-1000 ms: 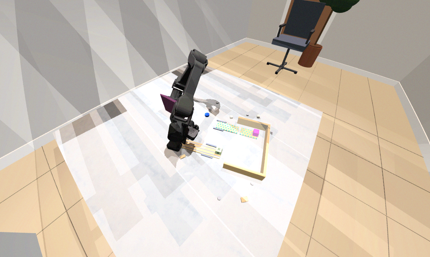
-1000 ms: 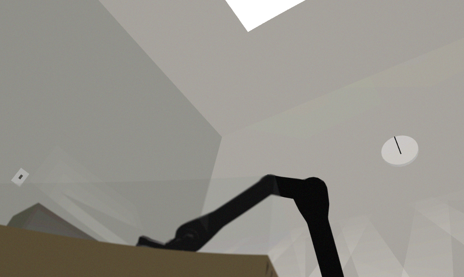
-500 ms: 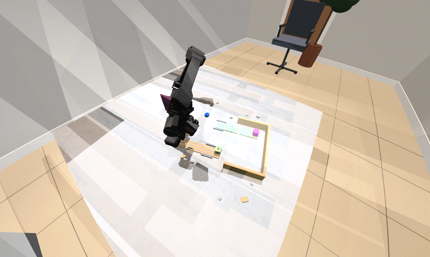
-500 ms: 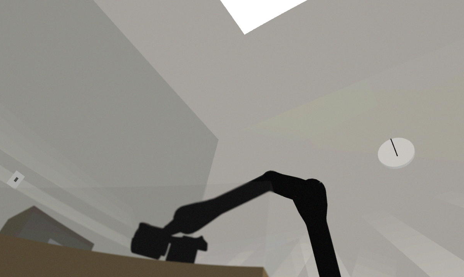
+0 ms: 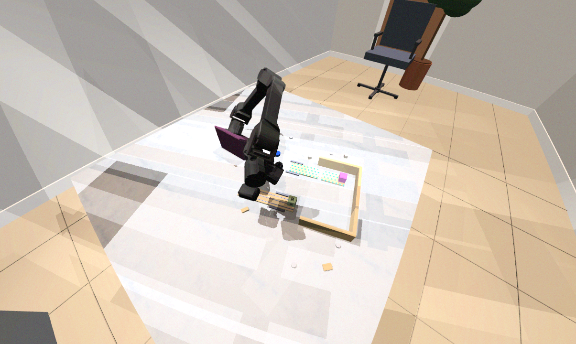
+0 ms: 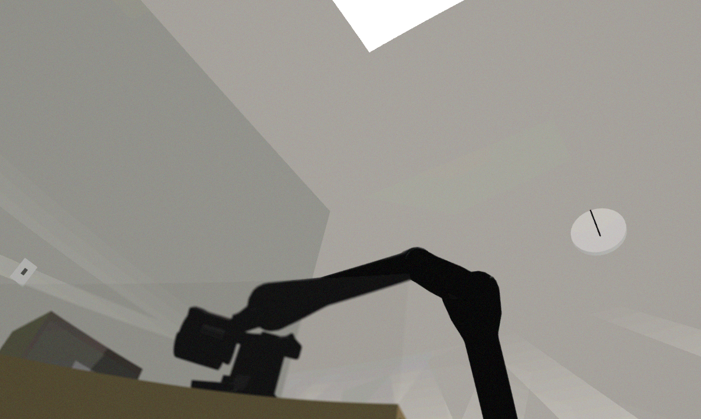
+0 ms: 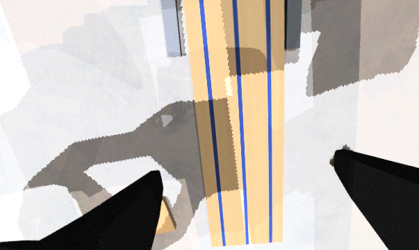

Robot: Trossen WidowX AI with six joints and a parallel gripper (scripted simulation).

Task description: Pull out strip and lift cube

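Right now my gripper tip is 30 mm short of the strip, 10 mm to the right of it and 50 mm above it. Round my gripper tip: tan scrap (350 mm ahead, 70 mm to the right, 50 mm below).
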